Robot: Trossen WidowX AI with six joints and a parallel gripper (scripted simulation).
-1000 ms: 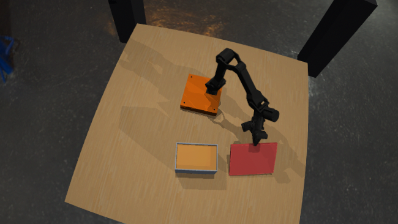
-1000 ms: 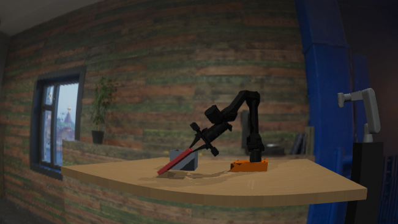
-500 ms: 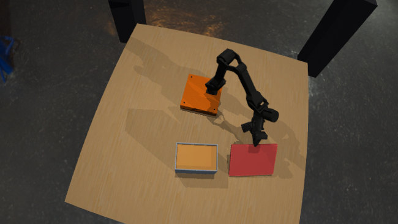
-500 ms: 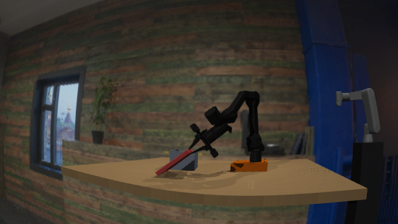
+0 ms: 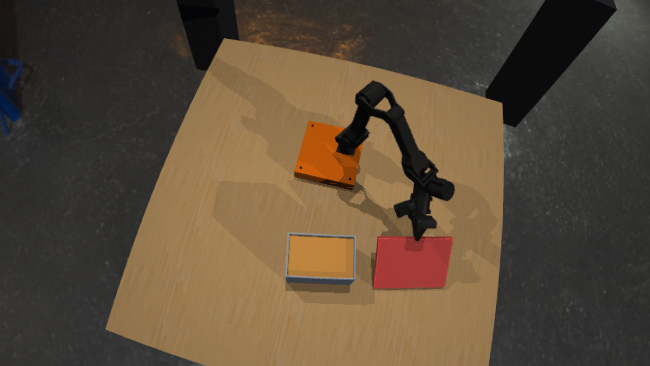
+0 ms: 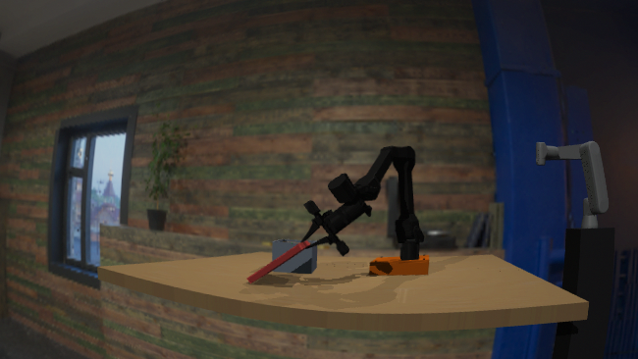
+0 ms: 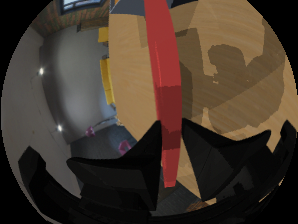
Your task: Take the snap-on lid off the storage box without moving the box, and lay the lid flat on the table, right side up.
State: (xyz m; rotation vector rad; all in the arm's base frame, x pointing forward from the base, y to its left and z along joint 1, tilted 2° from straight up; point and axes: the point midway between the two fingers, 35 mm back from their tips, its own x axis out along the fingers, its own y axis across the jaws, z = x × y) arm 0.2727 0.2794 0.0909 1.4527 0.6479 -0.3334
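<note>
The red lid lies 7 cm ahead of my gripper tip, 2 cm to the left of it and 5 cm below it. The rest, counted from my gripper tip: storage box: 12 cm ahead, 28 cm to the right, 6 cm below.
</note>
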